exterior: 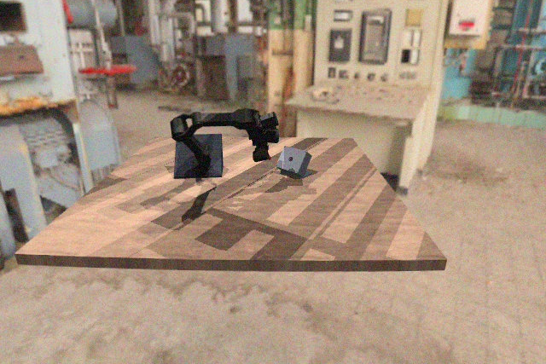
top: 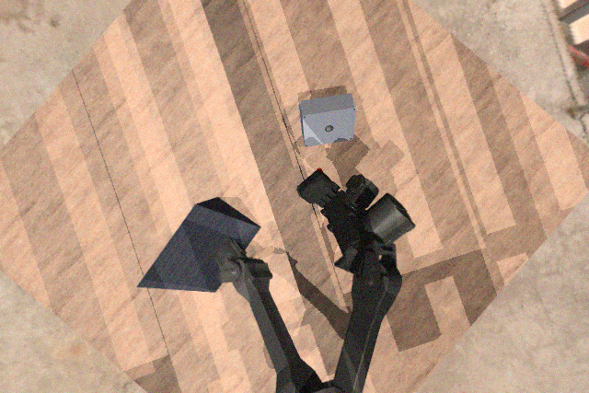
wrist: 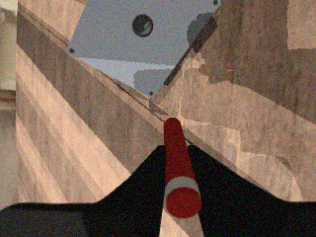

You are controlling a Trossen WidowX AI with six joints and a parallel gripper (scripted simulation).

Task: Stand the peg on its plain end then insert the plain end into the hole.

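My gripper tip is 12 cm short of the sloped grey-blue panel, 9 cm to the right of it and 7 cm above it. The rest, counted from my gripper tip: red peg (1 cm to the right, 1 cm above).
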